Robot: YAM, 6 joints.
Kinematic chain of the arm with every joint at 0, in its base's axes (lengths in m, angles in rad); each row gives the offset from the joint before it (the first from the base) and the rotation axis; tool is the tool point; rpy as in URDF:
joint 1: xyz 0 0 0.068 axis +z
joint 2: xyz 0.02 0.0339 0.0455 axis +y
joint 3: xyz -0.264 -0.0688 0 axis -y
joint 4: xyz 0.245 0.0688 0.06 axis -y
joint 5: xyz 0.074 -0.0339 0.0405 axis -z
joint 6: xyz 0.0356 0 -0.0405 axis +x
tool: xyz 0 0 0 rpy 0 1.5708 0
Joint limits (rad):
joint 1: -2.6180..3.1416
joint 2: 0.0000..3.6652
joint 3: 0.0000..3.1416
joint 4: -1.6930..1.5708
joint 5: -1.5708..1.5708
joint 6: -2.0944..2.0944
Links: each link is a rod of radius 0.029 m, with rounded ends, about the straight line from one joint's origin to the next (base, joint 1, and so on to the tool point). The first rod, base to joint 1, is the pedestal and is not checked.
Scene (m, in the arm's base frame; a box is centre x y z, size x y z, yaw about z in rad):
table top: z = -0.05
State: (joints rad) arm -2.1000 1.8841 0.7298 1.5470 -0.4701 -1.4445
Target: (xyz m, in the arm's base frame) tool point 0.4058 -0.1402 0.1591
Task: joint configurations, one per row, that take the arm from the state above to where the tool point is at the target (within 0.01 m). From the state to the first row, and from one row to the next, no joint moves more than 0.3 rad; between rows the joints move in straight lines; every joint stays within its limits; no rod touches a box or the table.
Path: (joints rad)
1: -1.8127 1.9349 0.7821 1.5270 -0.4838 -1.4445
2: -1.5254 1.9858 0.8343 1.5070 -0.4974 -1.4445
3: -1.2381 2.0366 0.8866 1.4870 -0.5111 -1.4445
4: -0.9508 2.0875 0.9388 1.4670 -0.5247 -1.4445
5: -0.6635 2.1383 0.9911 1.4470 -0.5384 -1.4445
6: -0.3761 2.1891 1.0433 1.4270 -0.5520 -1.4445

